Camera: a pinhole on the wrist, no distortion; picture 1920 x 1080 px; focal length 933.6 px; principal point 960.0 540.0 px. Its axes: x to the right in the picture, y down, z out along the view. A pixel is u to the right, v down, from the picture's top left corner.
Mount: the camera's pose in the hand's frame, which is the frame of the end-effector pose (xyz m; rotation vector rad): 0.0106 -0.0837 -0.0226 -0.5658 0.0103 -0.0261
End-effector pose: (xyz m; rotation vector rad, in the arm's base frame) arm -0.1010 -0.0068 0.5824 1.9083 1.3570 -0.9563
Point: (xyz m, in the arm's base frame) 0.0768 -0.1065 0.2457
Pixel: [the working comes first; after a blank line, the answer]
In the camera's frame: 0.2467 0.0899 0.3578

1604 775
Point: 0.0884 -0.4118 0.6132
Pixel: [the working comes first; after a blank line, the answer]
In the camera's frame: -0.2164 0.1652 0.4485

509 884
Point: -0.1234 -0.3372 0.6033
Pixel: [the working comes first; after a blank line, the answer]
In the camera's frame: -0.2092 -0.0190 0.3199

349 485
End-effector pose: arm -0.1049 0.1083 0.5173 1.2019 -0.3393 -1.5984
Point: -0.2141 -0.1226 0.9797
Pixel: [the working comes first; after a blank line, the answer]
In the camera's frame: -0.0767 0.1620 0.5778

836 802
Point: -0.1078 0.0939 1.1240
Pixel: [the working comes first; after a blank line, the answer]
In the camera's frame: -0.3311 0.2731 0.5338

381 1018
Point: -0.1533 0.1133 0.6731
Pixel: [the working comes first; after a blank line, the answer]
In the camera's frame: -0.1044 0.0681 0.1986

469 860
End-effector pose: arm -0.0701 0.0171 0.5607 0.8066 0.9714 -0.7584
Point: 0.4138 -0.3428 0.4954
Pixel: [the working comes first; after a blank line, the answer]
In the camera's frame: 0.2847 -0.0115 0.5877

1412 522
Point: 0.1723 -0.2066 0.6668
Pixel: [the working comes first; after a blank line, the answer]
In the camera's frame: 0.0173 -0.0142 0.4012

1000 507
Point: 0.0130 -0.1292 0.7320
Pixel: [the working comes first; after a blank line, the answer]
In the camera's frame: -0.1127 -0.0267 0.2650

563 446
